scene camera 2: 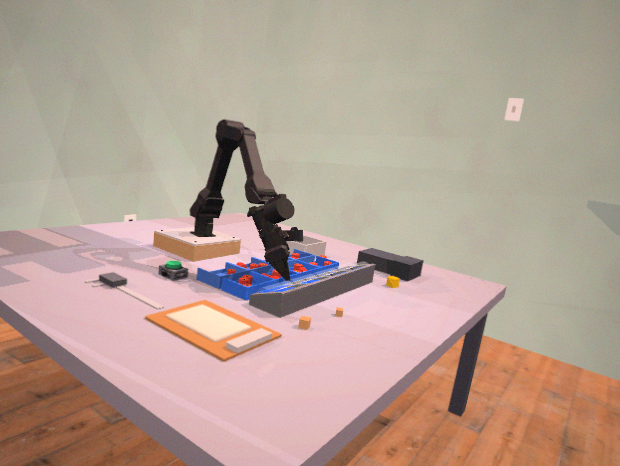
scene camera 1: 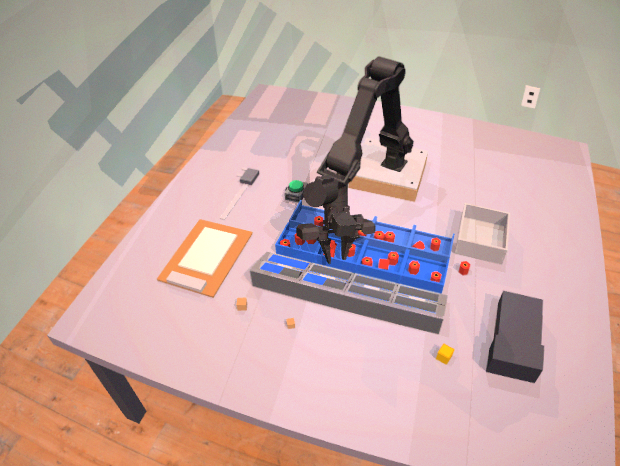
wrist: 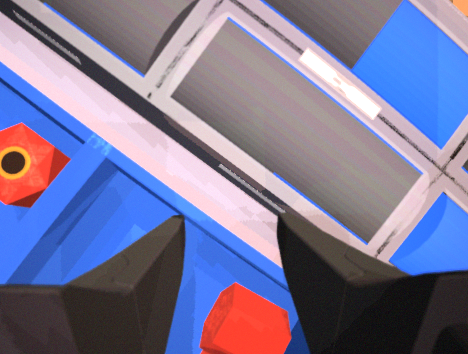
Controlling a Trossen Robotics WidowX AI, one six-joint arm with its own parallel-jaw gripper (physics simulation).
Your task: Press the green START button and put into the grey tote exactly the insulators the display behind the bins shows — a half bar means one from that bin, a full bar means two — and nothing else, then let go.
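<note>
My gripper (scene camera 1: pixel 336 258) (scene camera 2: pixel 287 279) (wrist: pixel 231 225) is partly open, low over the front row of the blue bins (scene camera 1: pixel 445 281) (scene camera 2: pixel 234 290) (wrist: pixel 110 220). A red insulator (scene camera 1: pixel 332 248) (wrist: pixel 247 322) lies between the fingers, with blue showing on both sides of it. The grey display (scene camera 1: pixel 345 300) (scene camera 2: pixel 320 296) (wrist: pixel 280 125) shows a full bar above a half bar in its left column, and a half bar in the second column's front cell. The green button (scene camera 1: pixel 295 186) (scene camera 2: pixel 173 265) stands at the bins' back left. The grey tote (scene camera 1: pixel 479 252) (scene camera 2: pixel 313 246) looks empty in scene camera 1.
A loose red insulator (scene camera 1: pixel 464 268) stands beside the tote. A dark block (scene camera 1: pixel 516 335) (scene camera 2: pixel 388 264), a yellow cube (scene camera 1: pixel 444 353) (scene camera 2: pixel 392 281), two small orange cubes (scene camera 1: pixel 241 303) (scene camera 1: pixel 290 323) and an orange clipboard (scene camera 1: pixel 166 277) (scene camera 2: pixel 223 355) are on the table.
</note>
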